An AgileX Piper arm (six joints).
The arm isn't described. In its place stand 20 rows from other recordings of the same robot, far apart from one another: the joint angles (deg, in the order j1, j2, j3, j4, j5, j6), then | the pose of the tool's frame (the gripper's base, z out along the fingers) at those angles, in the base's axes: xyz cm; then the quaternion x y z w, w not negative.
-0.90 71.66 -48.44 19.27 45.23 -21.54 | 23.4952 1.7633 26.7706 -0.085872 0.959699 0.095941 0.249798
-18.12 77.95 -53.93 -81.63 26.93 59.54 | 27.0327 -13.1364 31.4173 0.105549 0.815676 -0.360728 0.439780
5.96 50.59 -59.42 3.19 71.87 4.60 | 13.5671 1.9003 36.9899 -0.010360 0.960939 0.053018 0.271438
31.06 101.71 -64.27 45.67 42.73 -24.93 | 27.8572 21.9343 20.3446 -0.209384 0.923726 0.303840 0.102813
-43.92 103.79 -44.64 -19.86 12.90 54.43 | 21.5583 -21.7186 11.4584 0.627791 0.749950 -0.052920 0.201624
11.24 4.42 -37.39 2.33 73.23 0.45 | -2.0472 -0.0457 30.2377 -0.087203 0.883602 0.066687 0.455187
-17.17 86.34 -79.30 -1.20 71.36 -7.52 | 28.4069 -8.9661 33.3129 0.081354 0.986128 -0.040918 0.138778
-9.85 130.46 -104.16 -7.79 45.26 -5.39 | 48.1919 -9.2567 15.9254 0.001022 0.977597 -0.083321 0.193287
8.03 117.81 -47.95 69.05 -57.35 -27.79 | 34.4660 -2.3641 10.4294 0.327624 0.756921 -0.248101 0.508113
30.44 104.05 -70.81 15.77 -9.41 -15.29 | 36.6900 21.0913 25.8415 -0.199573 0.790121 0.135963 0.563376
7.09 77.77 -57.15 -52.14 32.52 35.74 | 29.3674 -0.2394 31.1234 -0.046001 0.877669 -0.211509 0.427604
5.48 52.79 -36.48 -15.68 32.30 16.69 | 17.6855 0.3765 28.2633 0.012031 0.913784 -0.035298 0.404485
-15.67 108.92 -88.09 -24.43 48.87 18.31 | 39.2777 -13.9625 25.3987 0.182164 0.941505 -0.180993 0.218234
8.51 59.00 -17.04 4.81 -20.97 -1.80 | 18.6962 2.5214 22.6578 -0.031524 0.798295 0.046761 0.599621
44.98 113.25 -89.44 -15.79 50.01 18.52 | 31.4121 28.7081 22.4805 -0.288475 0.932382 -0.005984 0.217740
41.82 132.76 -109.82 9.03 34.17 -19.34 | 38.3286 35.3702 17.6569 -0.439016 0.835804 0.124835 0.305143
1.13 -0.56 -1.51 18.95 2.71 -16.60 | 5.4045 0.2464 21.8662 0.001472 0.678783 0.027380 0.733827
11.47 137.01 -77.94 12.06 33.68 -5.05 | 39.2167 9.0332 0.6887 -0.057480 0.996354 0.060955 0.016106
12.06 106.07 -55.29 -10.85 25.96 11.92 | 32.9094 6.2644 13.3370 -0.078562 0.982818 -0.020352 0.165778
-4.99 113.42 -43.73 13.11 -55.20 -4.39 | 35.9884 -4.8436 13.3656 0.114263 0.757619 -0.081833 0.637386
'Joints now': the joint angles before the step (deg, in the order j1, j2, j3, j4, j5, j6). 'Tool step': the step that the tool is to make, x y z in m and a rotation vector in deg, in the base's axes. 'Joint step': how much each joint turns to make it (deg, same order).
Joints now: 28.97 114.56 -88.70 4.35 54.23 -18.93
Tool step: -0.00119 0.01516 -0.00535 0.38 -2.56 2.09
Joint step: 2.06 0.99 -0.12 -0.97 -3.29 0.12
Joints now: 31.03 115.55 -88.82 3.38 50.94 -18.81
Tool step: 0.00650 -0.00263 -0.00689 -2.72 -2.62 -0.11
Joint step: 0.00 1.04 0.00 -4.59 -1.90 1.91
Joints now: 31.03 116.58 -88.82 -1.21 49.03 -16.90
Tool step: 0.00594 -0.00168 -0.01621 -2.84 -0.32 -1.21
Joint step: 0.00 2.28 -0.07 -3.84 -0.91 2.95
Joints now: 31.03 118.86 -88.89 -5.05 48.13 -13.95
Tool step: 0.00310 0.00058 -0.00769 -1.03 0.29 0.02
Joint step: 0.00 1.36 -0.55 -0.94 0.00 0.40
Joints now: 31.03 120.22 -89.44 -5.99 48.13 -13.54
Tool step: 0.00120 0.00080 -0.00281 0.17 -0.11 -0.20
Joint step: 0.00 0.45 -0.09 -0.01 -0.53 0.27
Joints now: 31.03 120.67 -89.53 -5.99 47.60 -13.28
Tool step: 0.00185 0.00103 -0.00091 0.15 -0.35 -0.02
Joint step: 0.00 0.39 -0.41 -0.11 -0.34 0.11
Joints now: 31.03 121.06 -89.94 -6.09 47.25 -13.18
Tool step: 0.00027 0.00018 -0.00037 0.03 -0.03 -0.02
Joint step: 0.00 0.08 -0.05 0.00 -0.07 0.03
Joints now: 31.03 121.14 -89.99 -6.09 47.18 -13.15
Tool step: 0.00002 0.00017 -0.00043 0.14 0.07 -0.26
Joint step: 0.00 0.06 0.00 0.10 -0.05 0.24
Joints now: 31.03 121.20 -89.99 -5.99 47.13 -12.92
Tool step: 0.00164 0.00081 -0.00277 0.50 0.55 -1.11
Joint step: -0.10 0.65 -0.51 0.55 0.14 0.79
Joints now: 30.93 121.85 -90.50 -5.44 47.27 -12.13
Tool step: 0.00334 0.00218 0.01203 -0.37 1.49 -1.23
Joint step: 0.00 0.37 -3.72 0.51 4.89 0.64
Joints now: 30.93 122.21 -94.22 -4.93 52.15 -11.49
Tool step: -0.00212 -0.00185 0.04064 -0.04 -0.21 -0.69
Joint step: 0.00 -2.83 -4.64 0.05 7.34 0.09
